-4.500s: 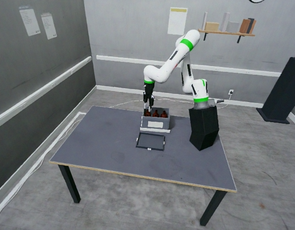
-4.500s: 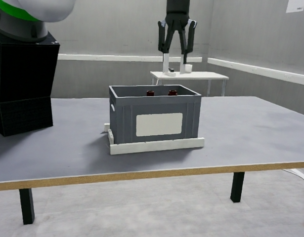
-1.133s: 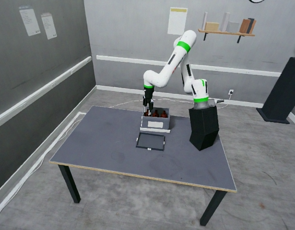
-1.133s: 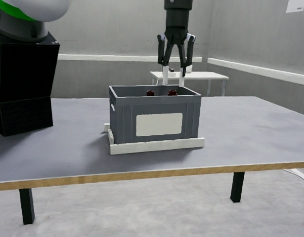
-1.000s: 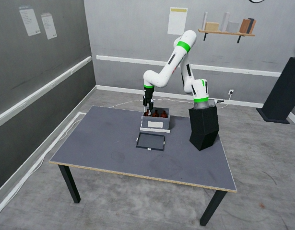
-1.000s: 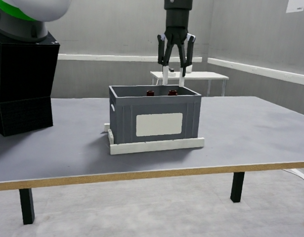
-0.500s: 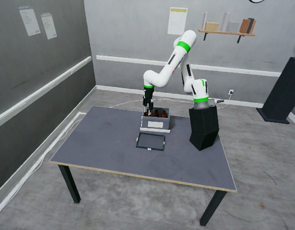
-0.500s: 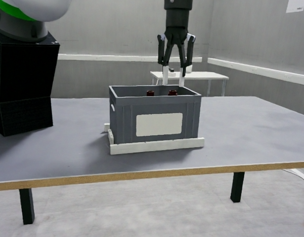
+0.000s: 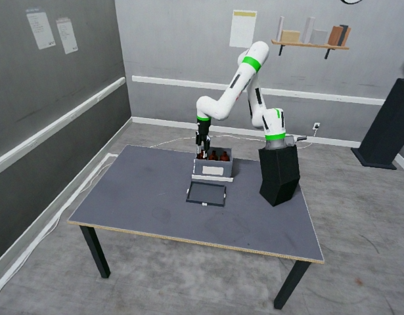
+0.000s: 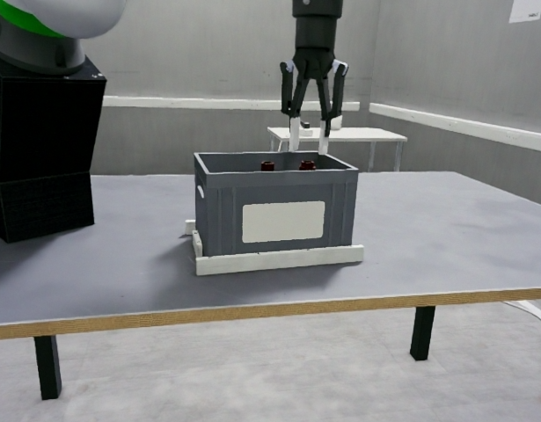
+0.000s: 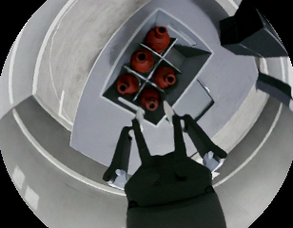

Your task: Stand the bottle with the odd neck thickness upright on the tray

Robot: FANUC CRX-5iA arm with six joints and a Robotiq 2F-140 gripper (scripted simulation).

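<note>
Now: hand 9 cm past the grey crate, 5 cm to the left of it and 13 cm above it. From my hand the other things lie so: dark tray: 7 cm behind, 21 cm to the left, 20 cm below.
</note>
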